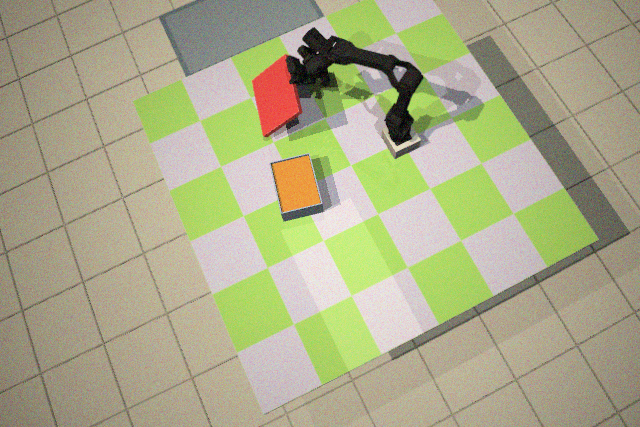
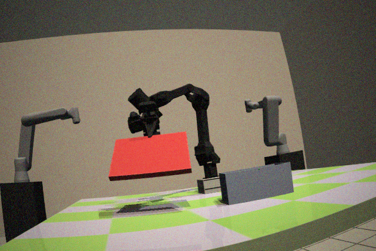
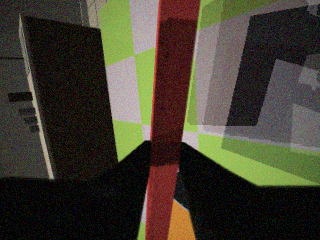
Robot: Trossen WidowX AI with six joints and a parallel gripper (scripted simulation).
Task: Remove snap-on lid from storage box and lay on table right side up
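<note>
Now: gripper tip 6 cm short of the red lid, 5 cm above it and 2 cm to the left of it. From my gripper tip the other things lie so: grey storage box 28 cm to the left, 18 cm below, 14 cm ahead.
</note>
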